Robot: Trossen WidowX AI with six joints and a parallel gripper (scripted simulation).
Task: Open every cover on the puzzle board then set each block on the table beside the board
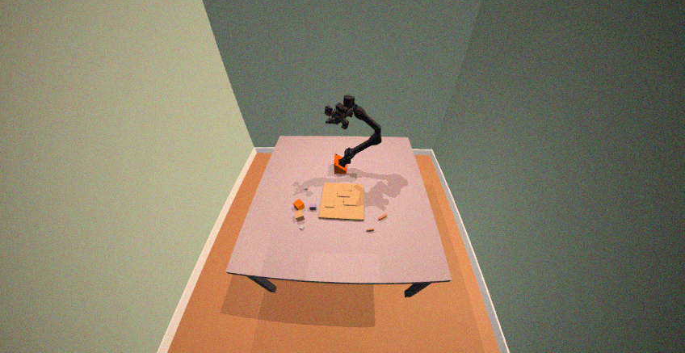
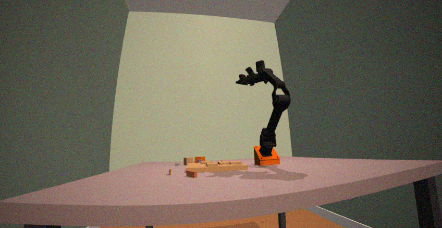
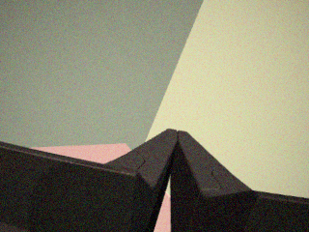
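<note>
My gripper tip is 24 cm short of the purple piece, 12 cm to the left of it and 52 cm above it. Also, from my gripper tip: grey block: 6 cm ahead, 19 cm to the right, 54 cm below; then tan cube: 31 cm ahead, 20 cm to the right, 52 cm below; then orange block: 23 cm ahead, 21 cm to the right, 51 cm below.
</note>
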